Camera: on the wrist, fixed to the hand. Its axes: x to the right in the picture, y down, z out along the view.
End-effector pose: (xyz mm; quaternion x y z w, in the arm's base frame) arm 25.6 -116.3 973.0 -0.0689 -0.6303 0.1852 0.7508
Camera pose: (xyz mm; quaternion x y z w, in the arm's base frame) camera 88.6 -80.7 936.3 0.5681 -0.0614 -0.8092 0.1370
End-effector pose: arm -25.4 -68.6 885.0 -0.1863 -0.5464 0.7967 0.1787
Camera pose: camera 18.4 -27.1 830.9 0.5447 -0.2291 -0.2606 0.7635
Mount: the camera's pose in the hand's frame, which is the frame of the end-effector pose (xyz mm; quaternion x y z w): -12.2 33.1 -73.0 0.0854 0.0092 0.9952 0.0475
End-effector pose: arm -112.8 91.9 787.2 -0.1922 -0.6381 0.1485 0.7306
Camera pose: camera -41.4 108.8 752.8 0.5831 -0.1804 -0.7869 0.0908
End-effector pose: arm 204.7 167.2 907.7 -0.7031 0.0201 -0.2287 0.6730
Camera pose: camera 177.6 99.8 871.7 0.0462 0.6873 0.6507 0.3194
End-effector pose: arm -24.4 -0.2 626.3 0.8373 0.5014 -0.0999 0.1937
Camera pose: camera -3.1 7.0 704.2 0.5562 -0.8162 0.1529 0.0325
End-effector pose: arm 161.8 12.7 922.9 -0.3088 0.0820 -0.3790 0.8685
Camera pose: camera 145.9 4.0 843.9 0.1446 0.2868 0.8365 0.4440
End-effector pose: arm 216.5 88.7 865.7 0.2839 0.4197 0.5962 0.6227
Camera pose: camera 137.7 70.2 860.7 -0.4789 0.2060 -0.6148 0.5919
